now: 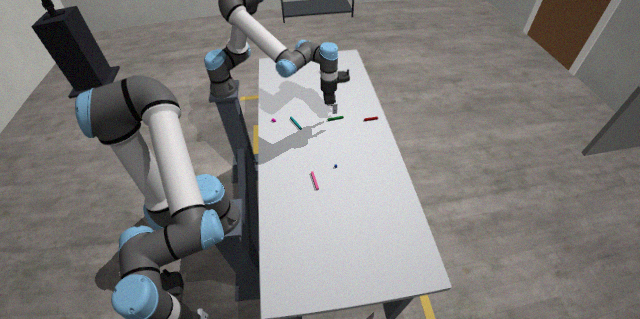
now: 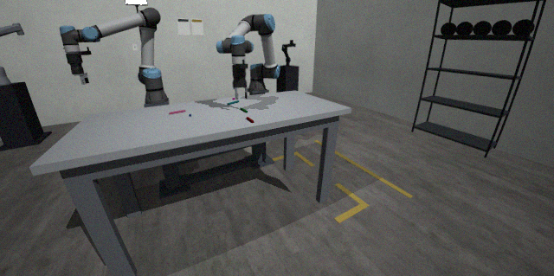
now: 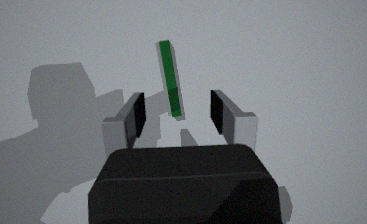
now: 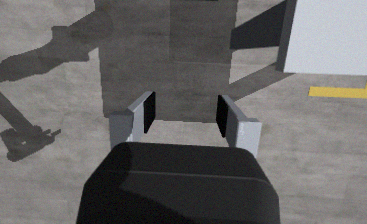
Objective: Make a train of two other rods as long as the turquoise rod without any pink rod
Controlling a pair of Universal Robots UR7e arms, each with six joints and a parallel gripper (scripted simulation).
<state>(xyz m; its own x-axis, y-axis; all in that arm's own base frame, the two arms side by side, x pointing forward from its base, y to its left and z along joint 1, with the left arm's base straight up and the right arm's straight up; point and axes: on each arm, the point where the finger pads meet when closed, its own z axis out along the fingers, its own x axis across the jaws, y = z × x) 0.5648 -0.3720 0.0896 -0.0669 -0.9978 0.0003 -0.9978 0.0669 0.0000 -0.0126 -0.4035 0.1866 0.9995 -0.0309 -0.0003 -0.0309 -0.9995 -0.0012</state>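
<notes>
Now: left hand 8 cm above the green rod and 1 cm short of it. The rest, counted from my left hand: blue rod 29 cm to the right, 8 cm below, 6 cm behind; turquoise rod 19 cm behind, 8 cm below, 2 cm to the left; red rod 18 cm ahead, 8 cm below, 4 cm to the right.
</notes>
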